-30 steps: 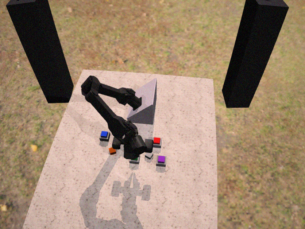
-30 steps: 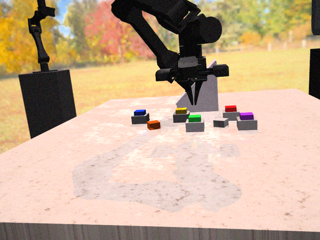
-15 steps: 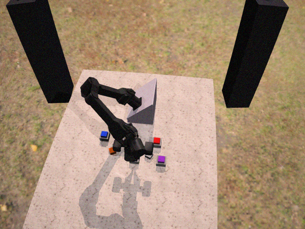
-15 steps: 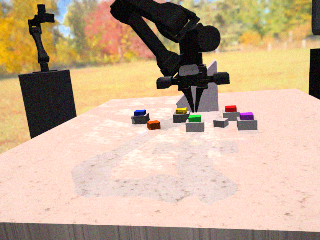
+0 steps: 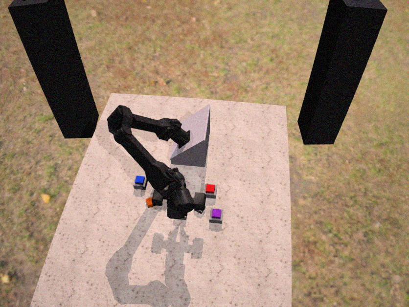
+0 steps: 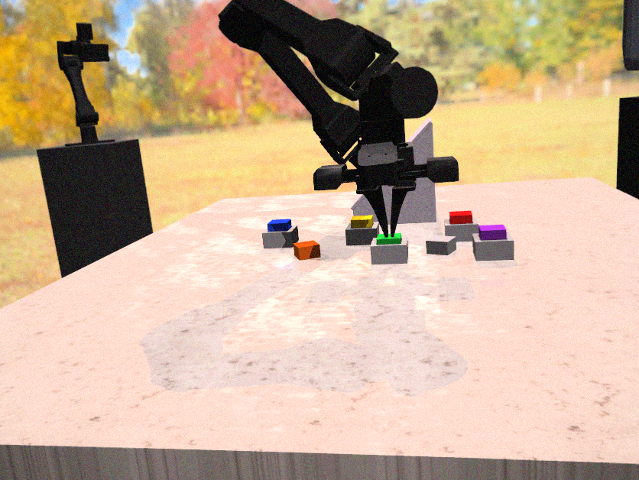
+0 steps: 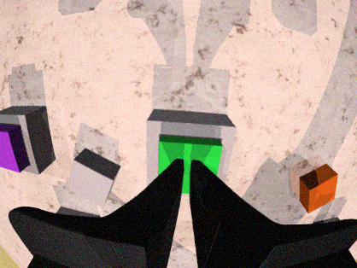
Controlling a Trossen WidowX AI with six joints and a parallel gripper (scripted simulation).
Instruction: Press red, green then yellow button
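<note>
Now: the green button 10 mm below my gripper tip. The rest, counted from my gripper tip: orange block: 120 mm to the right, 50 mm behind, 20 mm below; grey block: 70 mm to the left, 20 mm below, 20 mm behind; yellow button: 120 mm behind, 30 mm to the right.
</note>
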